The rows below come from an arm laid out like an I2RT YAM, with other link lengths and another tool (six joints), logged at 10 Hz.
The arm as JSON. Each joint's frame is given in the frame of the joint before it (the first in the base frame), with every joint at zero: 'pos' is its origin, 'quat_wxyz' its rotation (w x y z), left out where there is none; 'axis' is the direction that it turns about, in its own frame. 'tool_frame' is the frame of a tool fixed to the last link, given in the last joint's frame.
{
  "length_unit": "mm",
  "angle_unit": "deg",
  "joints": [
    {
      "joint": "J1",
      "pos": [
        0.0,
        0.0,
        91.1
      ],
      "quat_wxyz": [
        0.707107,
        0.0,
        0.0,
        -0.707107
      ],
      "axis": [
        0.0,
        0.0,
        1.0
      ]
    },
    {
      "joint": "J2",
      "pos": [
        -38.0,
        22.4,
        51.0
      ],
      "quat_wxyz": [
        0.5,
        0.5,
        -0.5,
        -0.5
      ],
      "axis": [
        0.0,
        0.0,
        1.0
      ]
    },
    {
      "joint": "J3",
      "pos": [
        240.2,
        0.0,
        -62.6
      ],
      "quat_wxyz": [
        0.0,
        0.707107,
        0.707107,
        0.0
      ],
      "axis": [
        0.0,
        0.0,
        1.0
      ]
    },
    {
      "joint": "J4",
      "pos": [
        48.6,
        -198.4,
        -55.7
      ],
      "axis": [
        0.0,
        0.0,
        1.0
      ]
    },
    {
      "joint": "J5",
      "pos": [
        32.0,
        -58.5,
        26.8
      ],
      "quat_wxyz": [
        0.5,
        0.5,
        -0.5,
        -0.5
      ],
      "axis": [
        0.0,
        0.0,
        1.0
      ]
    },
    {
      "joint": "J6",
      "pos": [
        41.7,
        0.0,
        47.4
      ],
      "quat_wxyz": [
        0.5,
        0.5,
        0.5,
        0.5
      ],
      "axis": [
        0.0,
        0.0,
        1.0
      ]
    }
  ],
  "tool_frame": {
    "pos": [
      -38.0,
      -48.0,
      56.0
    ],
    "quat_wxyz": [
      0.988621,
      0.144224,
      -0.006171,
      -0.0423
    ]
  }
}
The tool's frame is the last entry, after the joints.
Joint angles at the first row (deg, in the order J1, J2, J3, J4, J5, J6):
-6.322 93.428 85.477 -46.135 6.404 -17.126
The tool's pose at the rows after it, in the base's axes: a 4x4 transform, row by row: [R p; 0 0 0 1], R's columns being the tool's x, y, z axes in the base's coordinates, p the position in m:
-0.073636, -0.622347, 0.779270, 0.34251; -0.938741, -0.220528, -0.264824, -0.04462; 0.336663, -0.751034, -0.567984, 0.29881; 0, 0, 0, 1
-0.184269, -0.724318, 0.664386, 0.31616; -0.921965, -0.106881, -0.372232, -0.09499; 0.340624, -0.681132, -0.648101, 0.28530; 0, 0, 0, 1
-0.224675, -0.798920, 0.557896, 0.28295; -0.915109, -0.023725, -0.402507, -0.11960; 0.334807, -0.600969, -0.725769, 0.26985; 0, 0, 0, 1
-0.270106, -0.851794, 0.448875, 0.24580; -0.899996, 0.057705, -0.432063, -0.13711; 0.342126, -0.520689, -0.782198, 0.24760; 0, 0, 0, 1
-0.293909, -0.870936, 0.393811, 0.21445; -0.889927, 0.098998, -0.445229, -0.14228; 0.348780, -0.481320, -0.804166, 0.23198; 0, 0, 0, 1
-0.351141, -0.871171, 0.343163, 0.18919; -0.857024, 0.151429, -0.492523, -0.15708; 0.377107, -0.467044, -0.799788, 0.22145; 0, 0, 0, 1
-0.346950, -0.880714, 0.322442, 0.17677; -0.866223, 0.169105, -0.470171, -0.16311; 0.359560, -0.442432, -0.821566, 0.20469; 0, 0, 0, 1
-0.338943, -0.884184, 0.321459, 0.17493; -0.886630, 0.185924, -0.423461, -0.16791; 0.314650, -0.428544, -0.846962, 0.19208; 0, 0, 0, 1
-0.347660, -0.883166, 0.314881, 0.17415; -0.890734, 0.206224, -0.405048, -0.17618; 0.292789, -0.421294, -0.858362, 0.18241; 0, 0, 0, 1
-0.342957, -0.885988, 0.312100, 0.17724; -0.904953, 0.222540, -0.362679, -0.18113; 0.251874, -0.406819, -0.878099, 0.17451; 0, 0, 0, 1
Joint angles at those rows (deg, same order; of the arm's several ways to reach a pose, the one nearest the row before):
-13.156 89.550 83.801 -44.723 10.309 -13.991
-22.599 88.813 82.801 -50.210 11.091 -15.126
-29.554 86.738 79.733 -55.044 10.971 -17.620
-36.265 83.468 73.054 -56.345 12.125 -20.191
-41.673 79.074 66.085 -55.337 12.245 -23.438
-48.129 76.281 61.228 -52.453 13.097 -26.255
-52.399 76.734 57.536 -49.639 11.535 -30.018
-54.708 79.460 56.522 -48.156 9.120 -32.065
-56.506 82.155 56.148 -46.241 8.074 -32.980
-57.193 85.618 57.215 -46.208 6.616 -33.491

